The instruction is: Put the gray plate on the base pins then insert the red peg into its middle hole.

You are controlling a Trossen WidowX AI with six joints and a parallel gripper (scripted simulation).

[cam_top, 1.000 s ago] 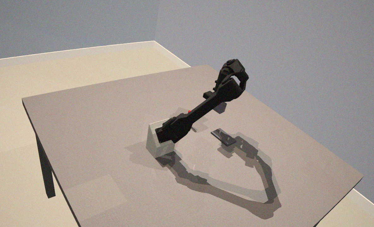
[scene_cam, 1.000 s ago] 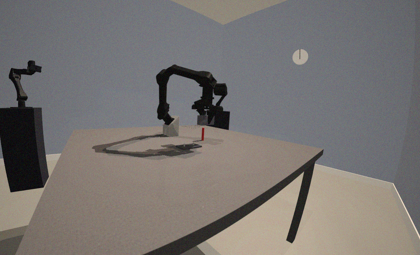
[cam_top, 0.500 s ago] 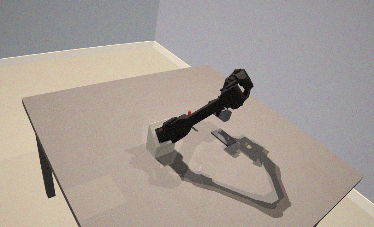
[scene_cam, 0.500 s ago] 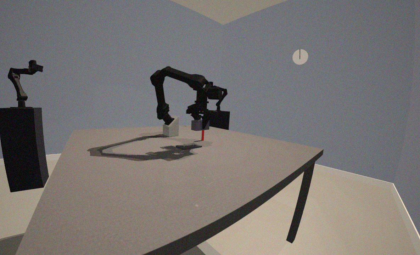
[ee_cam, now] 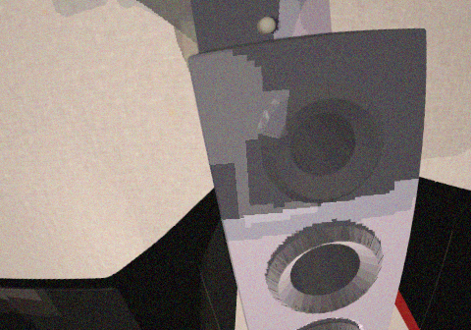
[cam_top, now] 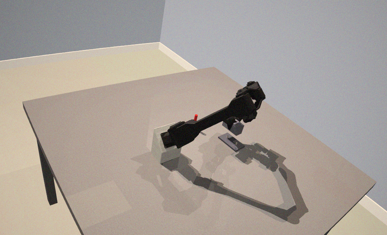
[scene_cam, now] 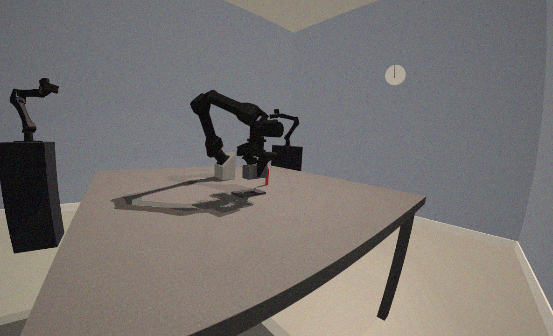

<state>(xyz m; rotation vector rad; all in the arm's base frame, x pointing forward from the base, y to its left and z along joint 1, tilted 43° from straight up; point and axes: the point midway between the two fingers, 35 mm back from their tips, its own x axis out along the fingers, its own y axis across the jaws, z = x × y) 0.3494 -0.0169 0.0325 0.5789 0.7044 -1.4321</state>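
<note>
Now: the dark base 60 mm below my gripper tip and 20 mm to the right of it. Round my gripper tip: red peg: 150 mm to the left, 110 mm behind, 30 mm below; then gray plate: 30 mm above.
</note>
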